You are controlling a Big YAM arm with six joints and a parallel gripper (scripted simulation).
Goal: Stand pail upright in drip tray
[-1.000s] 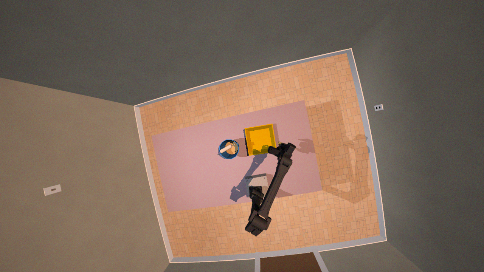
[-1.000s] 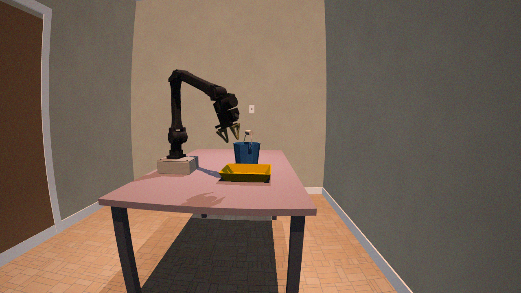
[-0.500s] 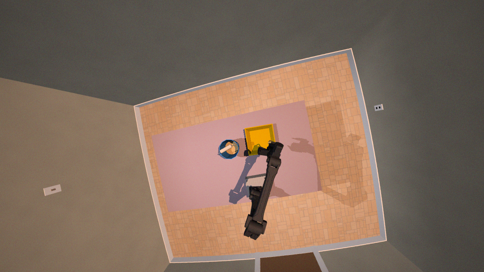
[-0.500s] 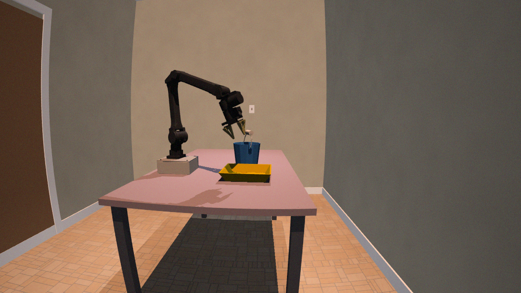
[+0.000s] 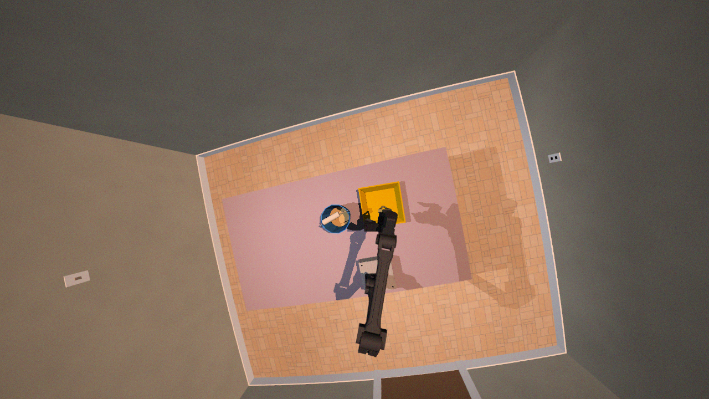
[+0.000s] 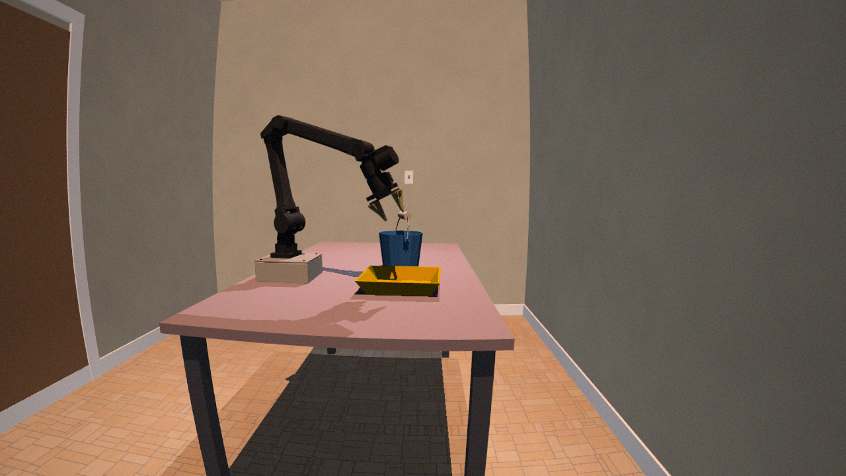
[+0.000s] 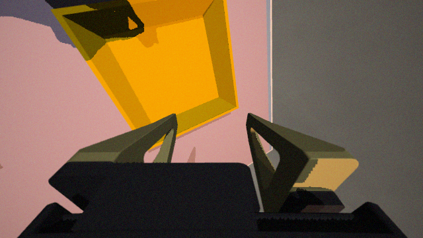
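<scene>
My hand is 2 cm past the pail handle, 29 cm to the right of it and 5 cm above it. Also, from my hand: blue pail 3 cm behind, 29 cm to the left, 11 cm below; yellow drip tray 3 cm ahead, 23 cm below.
</scene>
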